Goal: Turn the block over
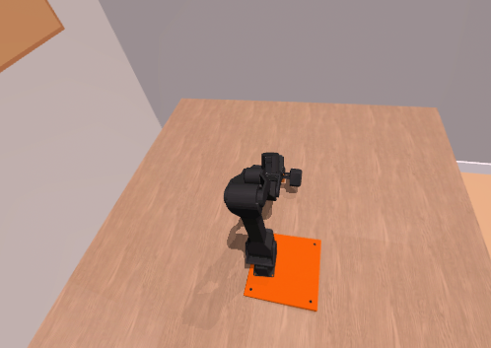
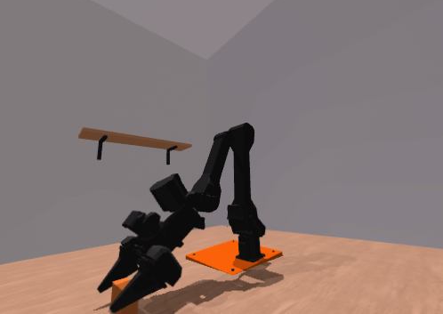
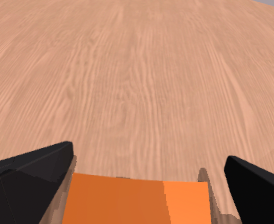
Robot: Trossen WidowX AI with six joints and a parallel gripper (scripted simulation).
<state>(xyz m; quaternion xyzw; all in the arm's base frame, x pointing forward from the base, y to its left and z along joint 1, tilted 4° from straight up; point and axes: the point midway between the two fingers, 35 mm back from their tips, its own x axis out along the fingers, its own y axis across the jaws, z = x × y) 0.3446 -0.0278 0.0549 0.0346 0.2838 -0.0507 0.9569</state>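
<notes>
Now: the block 40 mm behind my gripper tip and 10 mm to the left of it.
</notes>
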